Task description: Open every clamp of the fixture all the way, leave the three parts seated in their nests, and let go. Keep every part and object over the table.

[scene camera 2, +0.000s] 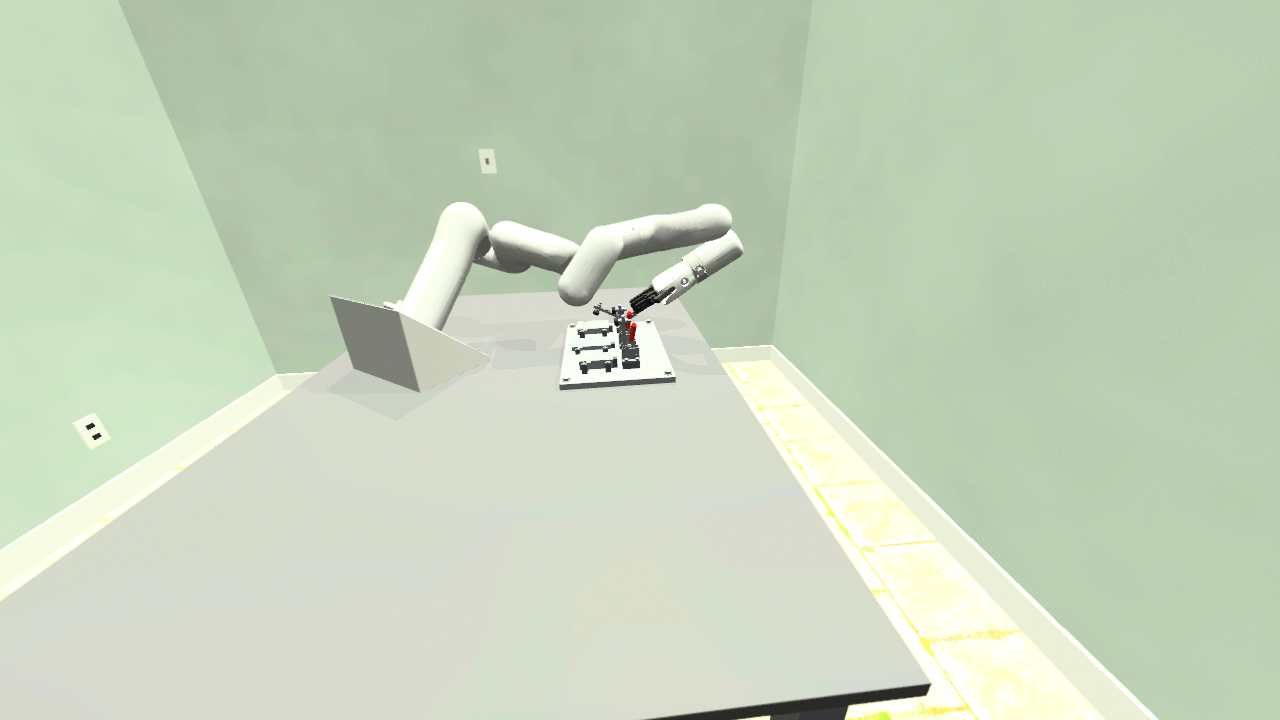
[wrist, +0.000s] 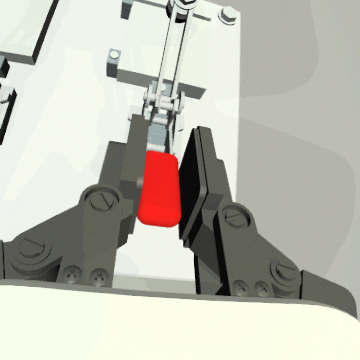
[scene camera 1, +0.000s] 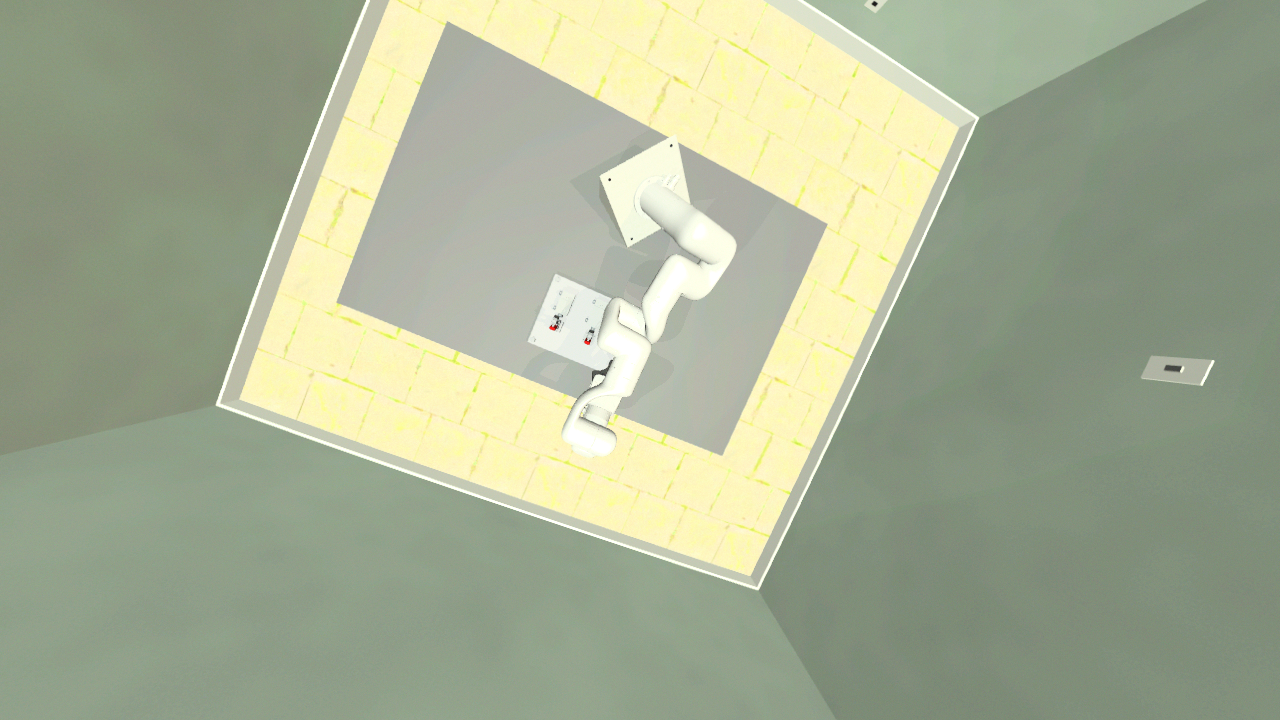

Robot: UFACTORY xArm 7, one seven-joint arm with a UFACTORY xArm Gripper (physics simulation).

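Pixels of known places: gripper, between the fingertips: (scene camera 2: 632, 307) (wrist: 164, 147); arm's base, origin of its link: (scene camera 2: 416, 329) (scene camera 1: 652, 197).
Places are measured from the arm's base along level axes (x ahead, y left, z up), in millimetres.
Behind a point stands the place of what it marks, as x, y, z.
Observation:
The white fixture plate (scene camera 1: 568, 346) {520, 49, -67} (scene camera 2: 659, 353) {541, 49, -67} (wrist: 60, 150) {465, 144, -67} lies on the table with toggle clamps in a row. My gripper (scene camera 2: 633, 309) {462, 201, -7} (wrist: 164, 147) {462, 201, -7} is shut on the red handle (scene camera 2: 629, 314) (wrist: 160, 189) of the far end clamp. That clamp's arm (scene camera 2: 608, 311) (wrist: 170, 55) stands raised at a slant above the plate in scene camera 2. A pale part (wrist: 145, 57) {390, 171, -46} lies beneath it beside a small post; another part (wrist: 22, 25) {398, 87, -51} shows at upper left. Two other red handles (scene camera 1: 553, 327) {489, -16, 26} (scene camera 1: 587, 341) {466, 88, 17} show in scene camera 1; how far those clamps are open is unclear.
The grey table (scene camera 1: 465, 179) {279, -493, -82} (scene camera 2: 402, 537) {267, -492, -82} carries the fixture near its long edge. The arm's slanted base plate (scene camera 1: 626, 183) {32, -79, 52} (scene camera 2: 429, 353) {90, -107, -11} stands across from it. My forearm covers one end of the fixture in scene camera 1, and my wrist overhangs the table edge.

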